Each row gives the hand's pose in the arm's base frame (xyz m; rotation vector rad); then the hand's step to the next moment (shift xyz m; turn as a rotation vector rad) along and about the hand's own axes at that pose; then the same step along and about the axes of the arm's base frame.
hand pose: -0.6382 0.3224 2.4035 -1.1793 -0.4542 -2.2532
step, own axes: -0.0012 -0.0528 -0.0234 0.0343 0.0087 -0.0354
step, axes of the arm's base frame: -0.0467 0.0299 -0.0162 -0.0333 -0.0362 0.0091
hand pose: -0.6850 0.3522 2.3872 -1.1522 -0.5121 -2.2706
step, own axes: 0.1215 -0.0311 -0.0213 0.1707 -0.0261 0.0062
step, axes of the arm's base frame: -0.0918 -0.0226 0.0851 -0.0959 -0.0257 0.1414
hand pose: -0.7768 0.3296 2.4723 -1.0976 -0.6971 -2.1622
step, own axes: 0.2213 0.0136 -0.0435 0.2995 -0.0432 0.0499
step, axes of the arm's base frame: -0.1170 -0.1006 0.1651 -0.1463 -0.0203 0.2688
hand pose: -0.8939 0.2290 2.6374 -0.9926 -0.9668 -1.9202
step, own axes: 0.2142 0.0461 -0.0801 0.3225 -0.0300 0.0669
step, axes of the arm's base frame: -0.0729 -0.1472 0.1656 -0.1394 -0.0176 0.2994
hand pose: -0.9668 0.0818 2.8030 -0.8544 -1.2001 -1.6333
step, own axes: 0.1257 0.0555 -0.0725 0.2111 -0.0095 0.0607
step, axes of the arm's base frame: 0.0070 -0.1090 0.1105 -0.0814 0.0035 0.2042
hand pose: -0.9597 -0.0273 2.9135 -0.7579 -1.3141 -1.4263
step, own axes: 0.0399 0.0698 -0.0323 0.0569 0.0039 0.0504
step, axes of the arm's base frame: 0.0597 -0.0340 0.0528 -0.0220 0.0343 0.0643
